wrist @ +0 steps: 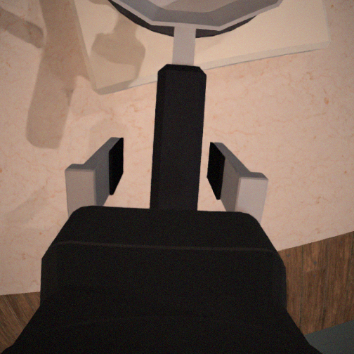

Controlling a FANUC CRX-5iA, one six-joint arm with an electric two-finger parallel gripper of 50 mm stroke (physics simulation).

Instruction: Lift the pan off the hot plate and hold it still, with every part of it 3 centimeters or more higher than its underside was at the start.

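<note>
The pan (200,15) shows in part at the top of the wrist view, a grey metal rim and wall with a dark underside. Its grey neck runs down to a long black handle (179,115). The pan is over the cream hot plate (270,52), a flat slab. My gripper (165,157) is open, with one finger on each side of the handle and a gap on both sides. The near end of the handle is hidden by the gripper body. Whether the fingertips are at the handle's height, I cannot tell.
The pink-beige table top (295,125) ends at a curved front edge, with a brown wooden floor (320,280) beyond it. Shadows fall on the table and the hot plate at the left. A grey-green surface (335,340) shows at the lower right corner.
</note>
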